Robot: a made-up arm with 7 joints.
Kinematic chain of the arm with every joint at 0, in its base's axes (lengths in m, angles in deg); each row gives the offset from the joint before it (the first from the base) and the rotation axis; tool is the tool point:
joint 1: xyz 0 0 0.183 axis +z
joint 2: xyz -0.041 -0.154 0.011 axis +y
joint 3: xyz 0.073 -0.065 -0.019 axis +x
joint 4: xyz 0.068 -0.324 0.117 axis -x
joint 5: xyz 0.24 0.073 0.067 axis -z
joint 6: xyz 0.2 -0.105 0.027 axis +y
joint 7: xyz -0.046 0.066 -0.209 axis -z
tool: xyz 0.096 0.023 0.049
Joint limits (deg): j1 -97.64..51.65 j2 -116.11..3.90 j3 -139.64..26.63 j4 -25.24..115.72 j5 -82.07..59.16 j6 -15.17..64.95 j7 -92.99..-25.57
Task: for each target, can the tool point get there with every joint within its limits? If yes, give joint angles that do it. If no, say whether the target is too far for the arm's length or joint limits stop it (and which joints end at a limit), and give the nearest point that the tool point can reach.
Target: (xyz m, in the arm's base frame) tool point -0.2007 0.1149 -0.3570
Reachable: no: joint limits stop it (at a limit: joint 1, joint 2, joint 3, joint 5, joint 6) | nearest point -0.4121 -0.2484 -0.1537 | short by 0.467 m
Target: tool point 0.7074 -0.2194 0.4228
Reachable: yes | joints 32.30 -32.72 0.11 75.59 -14.60 -4.93 -56.45
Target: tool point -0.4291 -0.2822 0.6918
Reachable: yes | joints -39.10 -85.50 -23.14 59.59 40.19 30.58 -69.48
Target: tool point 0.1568 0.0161 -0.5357
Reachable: no: joint limits stop it (at a limit: joint 1, joint 2, joint 3, joint 5, joint 6, joint 7) | nearest point 0.4907 0.0325 -0.1802 | short by 0.488 m
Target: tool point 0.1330 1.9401 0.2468
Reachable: no: too far | nearest point -0.0928 0.7382 0.4192 | short by 1.235 m
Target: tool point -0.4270 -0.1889 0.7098
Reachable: yes | joints -7.75 -92.70 -86.64 74.41 -0.67 24.24 -35.46
